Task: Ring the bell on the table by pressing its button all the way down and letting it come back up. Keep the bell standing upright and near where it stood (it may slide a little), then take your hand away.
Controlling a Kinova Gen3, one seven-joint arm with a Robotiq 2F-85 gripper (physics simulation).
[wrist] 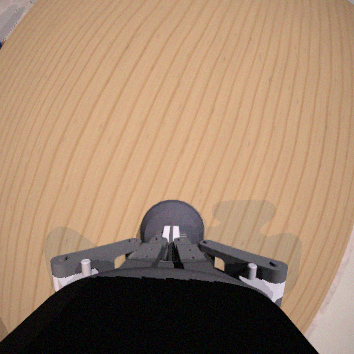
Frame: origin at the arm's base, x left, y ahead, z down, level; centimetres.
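Seen in the pictures: gripper, fingertip midpoint: [171, 235].
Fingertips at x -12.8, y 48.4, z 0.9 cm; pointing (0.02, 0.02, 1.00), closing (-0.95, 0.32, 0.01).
Observation:
A point is followed by its place in that frame.
The bell [172, 214] @(y 50.0, x -12.3, z 3.3 cm) shows as a dark grey round dome on the wooden table, low in the middle of the wrist view. My gripper [171, 235] @(y 48.4, x -12.8, z 0.9 cm) is shut with nothing between its fingers. Its pale fingertips overlap the middle of the bell in this view. The bell's button is hidden behind the fingertips, and the lower part of the bell is hidden by the gripper. Whether the fingertips touch the button cannot be told.
The light wooden table [165, 100] @(y 64.3, x -5.9, z 7.0 cm) has curved-looking edges at the upper left and lower right, with pale floor beyond. Soft shadows of the gripper fall on both sides of the bell. A small blue thing [1, 45] shows at the left edge.

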